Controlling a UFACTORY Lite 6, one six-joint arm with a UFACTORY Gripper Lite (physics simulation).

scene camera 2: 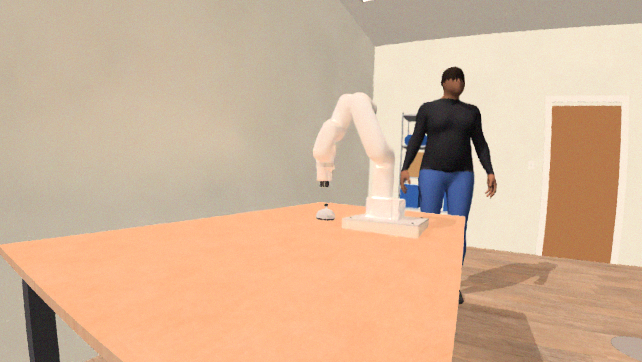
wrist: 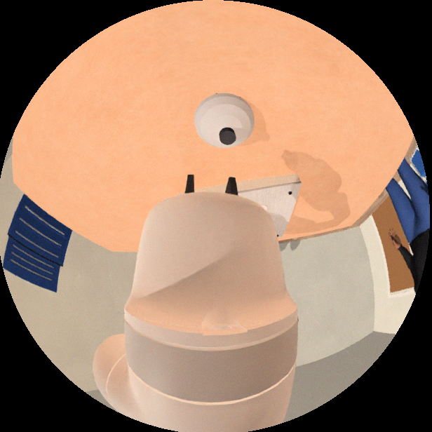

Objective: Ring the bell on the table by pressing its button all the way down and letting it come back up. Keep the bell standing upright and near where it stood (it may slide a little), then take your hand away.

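Places are measured from the arm's base along level axes (x ahead, y left, z up), in centimetres.
Where they show: hand at its tool point: (scene camera 2: 324, 184); arm's base at its link origin: (scene camera 2: 381, 217).
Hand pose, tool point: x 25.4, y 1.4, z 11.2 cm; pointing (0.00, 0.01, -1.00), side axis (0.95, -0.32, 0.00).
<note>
Each offset is from my tool point to the top centre of the thing. Level surfaces: height alone.
The bell @(dx -0.5, dy -1.7, dz -8.3 cm) (scene camera 2: 325, 215) (wrist: 220, 112) is a pale dome with a black button @(dx -0.5, dy -1.7, dz -8.3 cm) (scene camera 2: 326, 205) (wrist: 227, 136) on top. It stands upright on the table @(dz -14.9 cm) (scene camera 2: 240, 280) (wrist: 115, 100), and its button stands up from the dome. My gripper (scene camera 2: 324, 184) (wrist: 211, 178) is above the bell with a clear gap between the fingertips and the button. Its two black fingers stand apart with nothing between them. The button is apart from both fingers in the wrist view.
The robot's base plate (scene camera 2: 382, 226) (wrist: 270, 202) lies on the table beside the bell. A person (scene camera 2: 450, 135) in a black top stands behind the table, near a shelf rack (scene camera 2: 402, 130). A brown door (scene camera 2: 581, 182) is at the right.
</note>
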